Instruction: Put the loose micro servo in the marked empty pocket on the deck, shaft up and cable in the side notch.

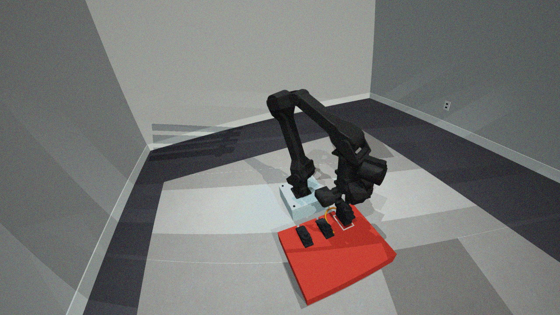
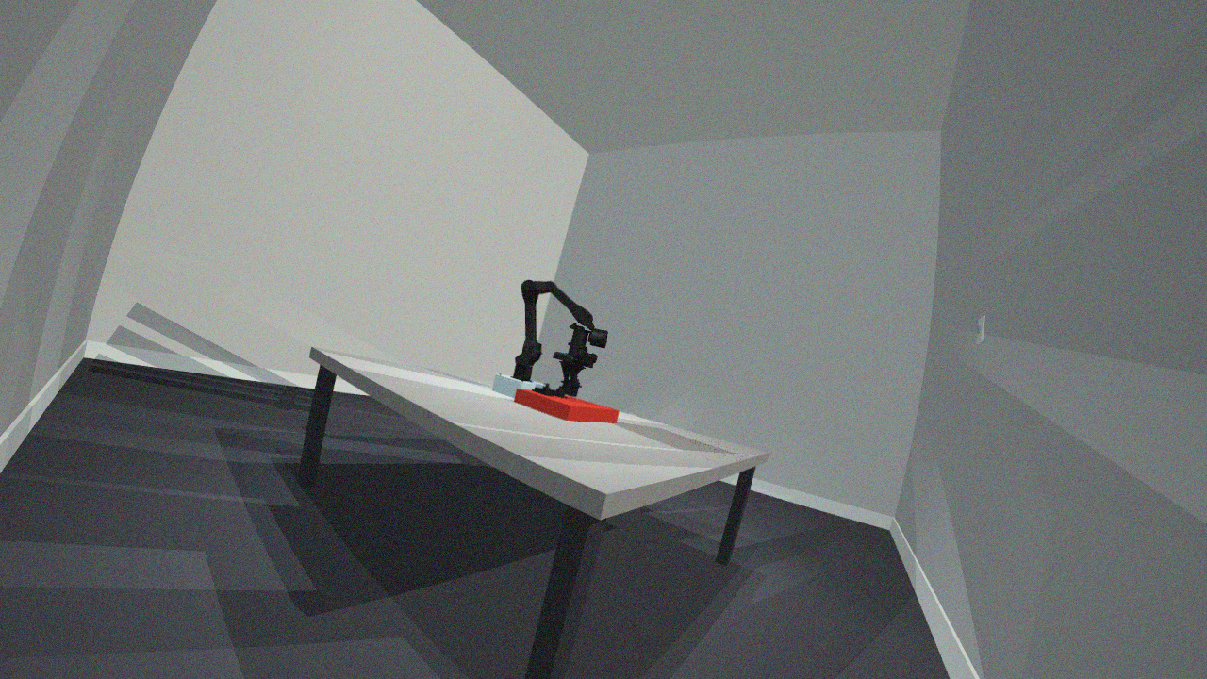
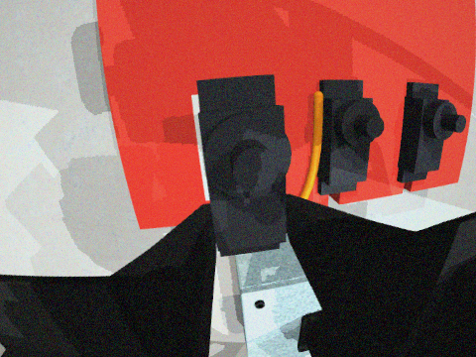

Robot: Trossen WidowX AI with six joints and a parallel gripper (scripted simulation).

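Now: gripper tip 12 cm short of the red deck, 7 cm to the left of it and 8 cm above it.
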